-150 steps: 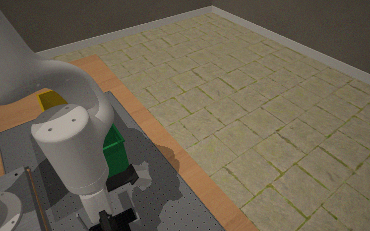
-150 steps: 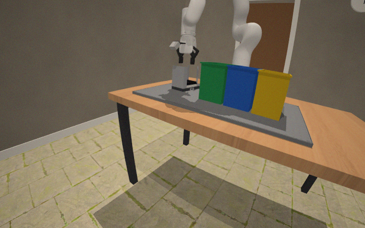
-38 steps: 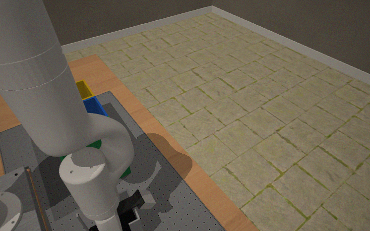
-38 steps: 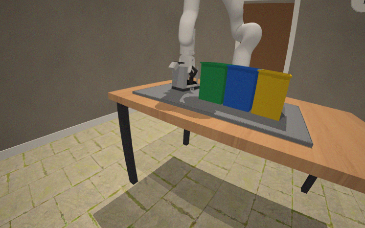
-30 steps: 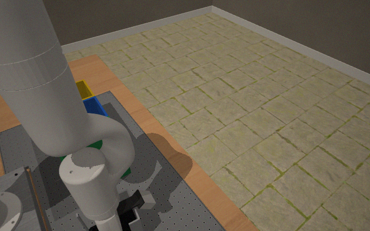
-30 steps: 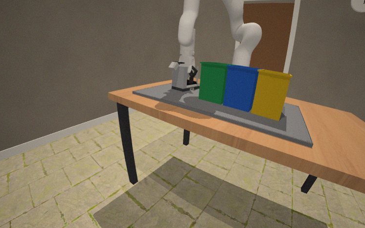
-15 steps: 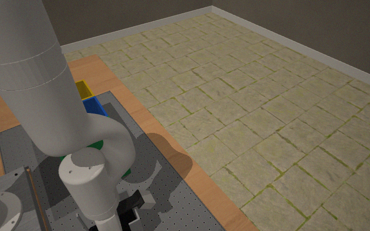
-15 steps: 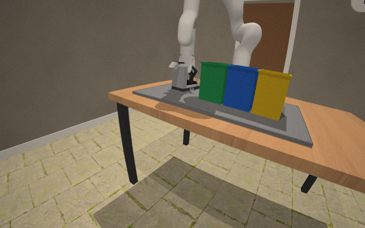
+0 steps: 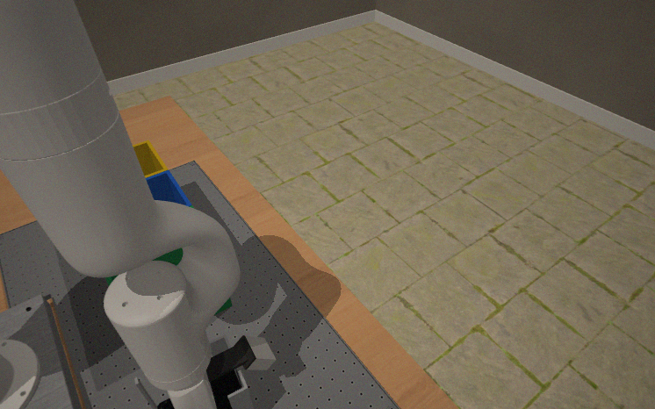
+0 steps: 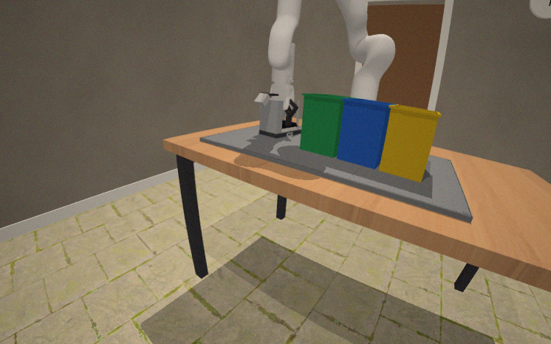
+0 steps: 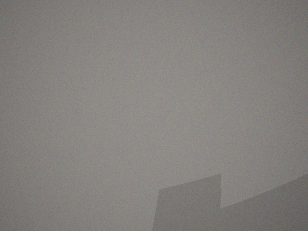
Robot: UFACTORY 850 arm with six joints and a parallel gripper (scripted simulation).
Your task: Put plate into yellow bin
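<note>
The white plate lies 20 mm below my hand. Also, from my hand: green bin (80 mm ahead, 230 mm to the left, 40 mm above); blue bin (90 mm ahead, 360 mm to the left, 40 mm above); black 96-well plate (10 mm below).
</note>
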